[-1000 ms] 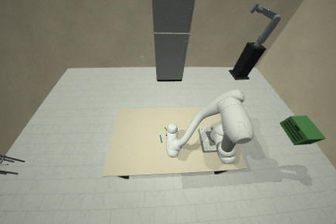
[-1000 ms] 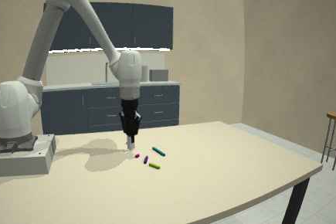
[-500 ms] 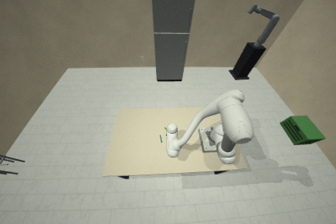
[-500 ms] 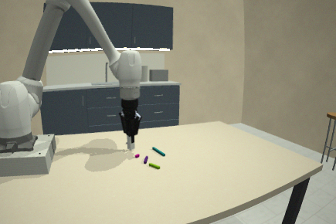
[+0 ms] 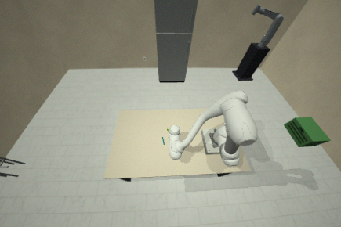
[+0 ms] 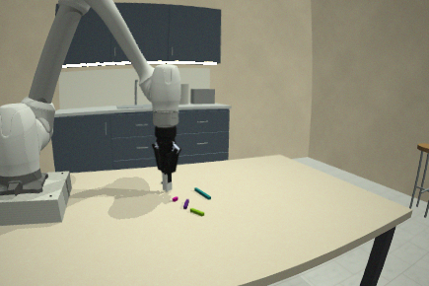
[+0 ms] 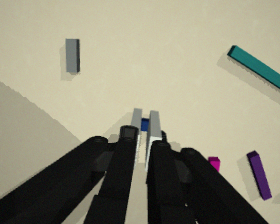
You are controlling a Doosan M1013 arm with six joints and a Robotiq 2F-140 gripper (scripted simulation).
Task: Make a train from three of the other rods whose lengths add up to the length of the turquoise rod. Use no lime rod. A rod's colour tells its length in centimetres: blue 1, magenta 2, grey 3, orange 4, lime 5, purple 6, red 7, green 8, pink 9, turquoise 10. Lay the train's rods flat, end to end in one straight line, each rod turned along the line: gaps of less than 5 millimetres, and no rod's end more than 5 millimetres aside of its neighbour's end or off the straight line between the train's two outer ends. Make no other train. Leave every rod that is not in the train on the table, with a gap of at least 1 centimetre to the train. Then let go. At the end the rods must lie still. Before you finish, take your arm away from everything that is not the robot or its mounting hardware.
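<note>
Now: hand 3 cm above the small blue rod. Round my hand: turquoise rod (11 cm ahead, 8 cm to the right, 3 cm below); grey rod (9 cm to the left, 3 cm below, 2 cm ahead); magenta rod (9 cm to the right, 3 cm below).
</note>
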